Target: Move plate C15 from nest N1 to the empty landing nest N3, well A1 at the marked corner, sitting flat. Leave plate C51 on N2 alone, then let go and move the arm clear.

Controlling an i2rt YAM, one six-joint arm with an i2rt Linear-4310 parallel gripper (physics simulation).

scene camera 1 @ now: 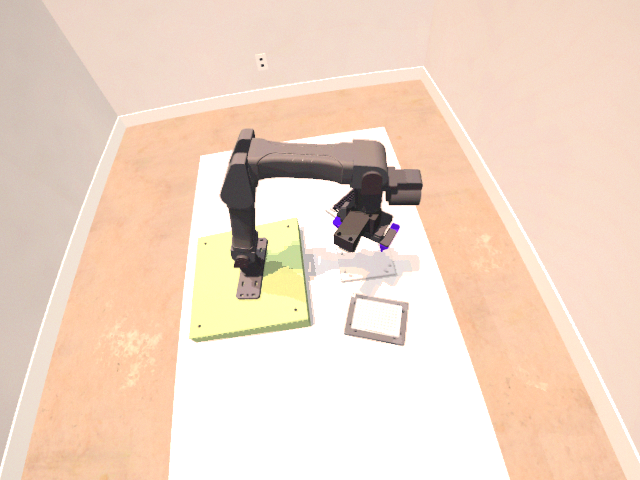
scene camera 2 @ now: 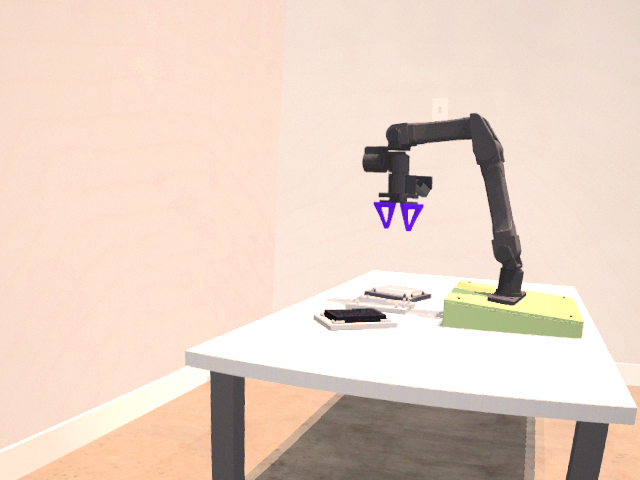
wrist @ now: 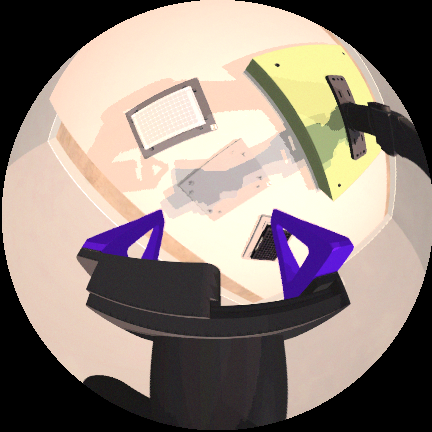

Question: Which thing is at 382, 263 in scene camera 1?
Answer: A nest.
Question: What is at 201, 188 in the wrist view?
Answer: A nest.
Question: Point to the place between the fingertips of the gripper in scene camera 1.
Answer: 364, 241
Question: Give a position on a nest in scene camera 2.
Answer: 383, 305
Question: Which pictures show the gripper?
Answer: Scene camera 1, scene camera 2 and the wrist view: all of them.
